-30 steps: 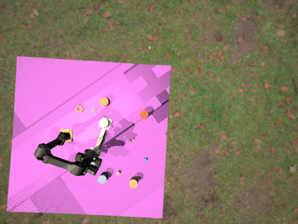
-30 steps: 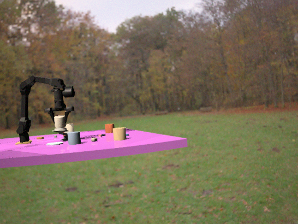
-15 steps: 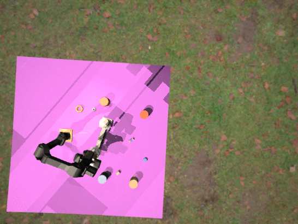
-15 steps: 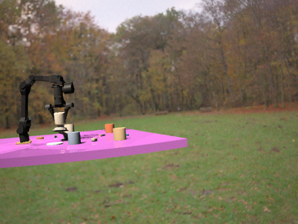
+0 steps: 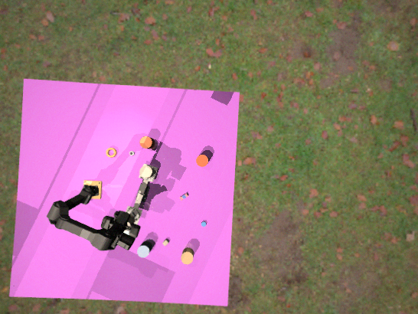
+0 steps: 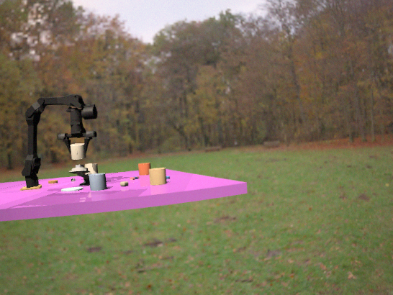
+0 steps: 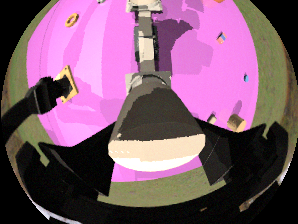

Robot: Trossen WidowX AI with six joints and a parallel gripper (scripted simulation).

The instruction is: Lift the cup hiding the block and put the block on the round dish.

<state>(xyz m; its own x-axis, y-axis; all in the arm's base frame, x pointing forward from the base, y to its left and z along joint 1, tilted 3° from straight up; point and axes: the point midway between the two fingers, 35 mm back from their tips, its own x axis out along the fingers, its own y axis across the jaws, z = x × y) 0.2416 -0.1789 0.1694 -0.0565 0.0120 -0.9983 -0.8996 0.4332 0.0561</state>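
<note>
Right now my gripper tip is 7 cm above the grey block and 1 cm to the right of it. The rest, counted from my gripper tip: round dish 15 cm below, 10 cm to the right, 6 cm behind; balance beam 12 cm to the left, 12 cm below, 6 cm ahead; blue-grey cylinder 19 cm to the right, 12 cm below, 4 cm ahead.
</note>
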